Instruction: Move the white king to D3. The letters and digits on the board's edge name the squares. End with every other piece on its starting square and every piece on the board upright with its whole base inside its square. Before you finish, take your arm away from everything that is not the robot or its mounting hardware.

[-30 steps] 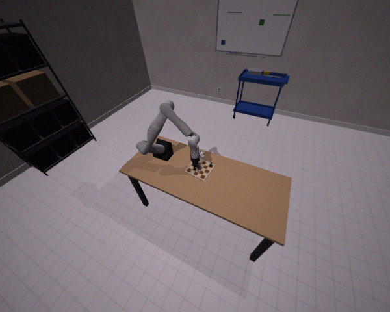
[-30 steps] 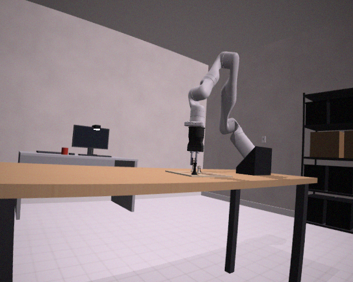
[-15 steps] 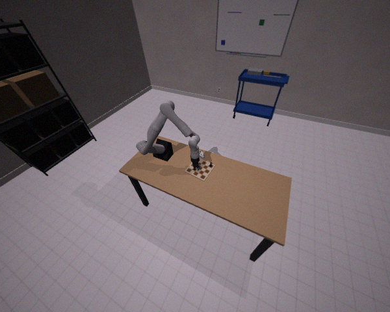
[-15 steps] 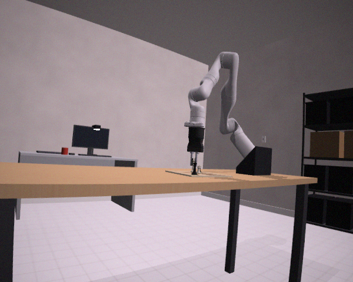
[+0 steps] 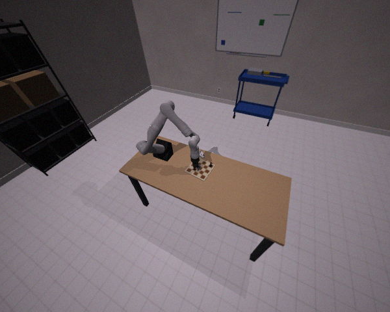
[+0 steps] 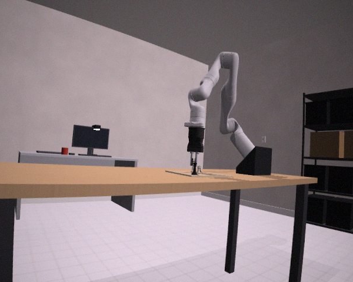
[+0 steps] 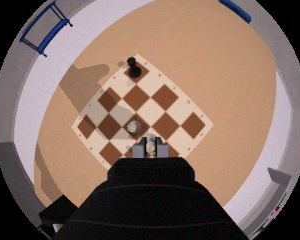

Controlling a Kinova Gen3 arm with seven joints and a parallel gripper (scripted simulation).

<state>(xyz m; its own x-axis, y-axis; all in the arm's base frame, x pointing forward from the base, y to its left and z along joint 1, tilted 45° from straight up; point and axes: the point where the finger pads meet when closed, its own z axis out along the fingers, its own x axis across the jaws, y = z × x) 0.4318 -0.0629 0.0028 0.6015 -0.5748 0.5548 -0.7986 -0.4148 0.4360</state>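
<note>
Now: the white king 20 mm below my hand. Round my hand: chessboard: 40 mm to the left, 50 mm below.
</note>
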